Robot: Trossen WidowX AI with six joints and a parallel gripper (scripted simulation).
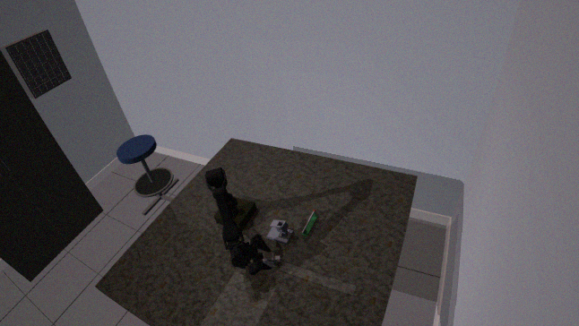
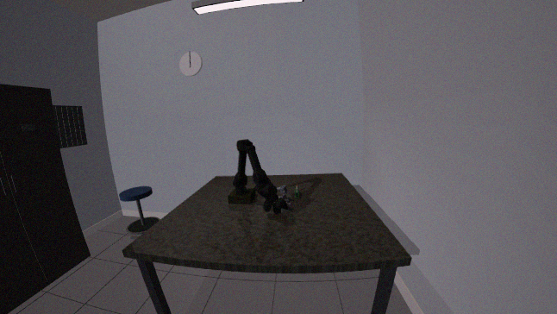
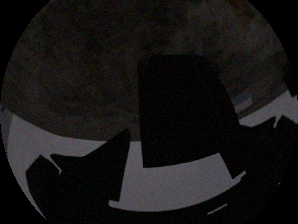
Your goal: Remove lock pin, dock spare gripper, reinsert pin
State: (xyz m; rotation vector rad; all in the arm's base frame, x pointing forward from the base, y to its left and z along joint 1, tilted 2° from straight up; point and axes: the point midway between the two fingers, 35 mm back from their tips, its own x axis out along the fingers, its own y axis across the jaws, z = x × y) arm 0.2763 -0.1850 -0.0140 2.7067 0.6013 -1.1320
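Right now my gripper tip is 10 mm past the grey mount, 160 mm to the right of it and 20 mm below it. Round my gripper tip: spare gripper 10 mm behind; then green bracket 100 mm ahead, 260 mm to the left, 10 mm below.
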